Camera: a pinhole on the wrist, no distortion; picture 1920 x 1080 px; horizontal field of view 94.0 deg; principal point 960.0 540.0 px. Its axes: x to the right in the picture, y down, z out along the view. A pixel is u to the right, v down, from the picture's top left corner.
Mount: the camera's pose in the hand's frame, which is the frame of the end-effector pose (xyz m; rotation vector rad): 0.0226 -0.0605 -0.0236 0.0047 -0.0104 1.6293
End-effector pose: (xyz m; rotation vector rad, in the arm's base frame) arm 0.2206 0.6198 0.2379 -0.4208 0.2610 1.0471
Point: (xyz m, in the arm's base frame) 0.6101 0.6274 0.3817
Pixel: outside the picture
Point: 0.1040 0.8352 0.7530
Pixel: 1207 706
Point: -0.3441 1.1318 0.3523
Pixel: outside the picture
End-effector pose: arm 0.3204 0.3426 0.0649 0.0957 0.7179 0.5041
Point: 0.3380 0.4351 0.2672
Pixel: 1848 901
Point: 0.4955 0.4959 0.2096
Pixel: 1507 247
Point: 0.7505 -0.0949 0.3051
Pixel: 113 785
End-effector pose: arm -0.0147 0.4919 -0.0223 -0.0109 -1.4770 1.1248
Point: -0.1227 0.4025 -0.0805
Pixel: 1667 1028
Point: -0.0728 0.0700 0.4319
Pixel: 70 394
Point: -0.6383 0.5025 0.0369
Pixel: 1637 133
